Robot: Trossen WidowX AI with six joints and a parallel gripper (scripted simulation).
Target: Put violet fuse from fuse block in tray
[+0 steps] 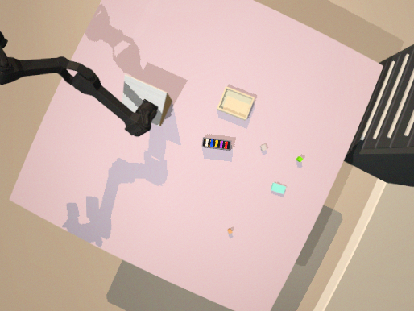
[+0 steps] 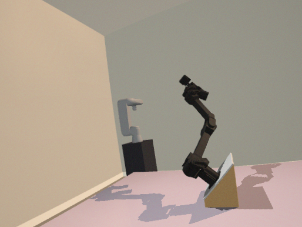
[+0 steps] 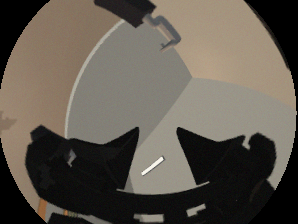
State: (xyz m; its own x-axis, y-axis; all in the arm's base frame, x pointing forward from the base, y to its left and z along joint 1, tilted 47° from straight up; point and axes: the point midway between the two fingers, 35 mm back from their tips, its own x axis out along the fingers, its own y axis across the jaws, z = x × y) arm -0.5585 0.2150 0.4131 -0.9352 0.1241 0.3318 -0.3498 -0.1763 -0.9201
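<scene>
Right now the violet fuse is 870 mm ahead of my gripper tip, 180 mm to the left of it and 560 mm below it. Also, from my gripper tip: orange piece (1090 mm ahead, 130 mm to the right, 580 mm below); cyan block (1180 mm ahead, 140 mm to the left, 580 mm below); beige tray (840 mm ahead, 360 mm to the left, 590 mm below).
</scene>
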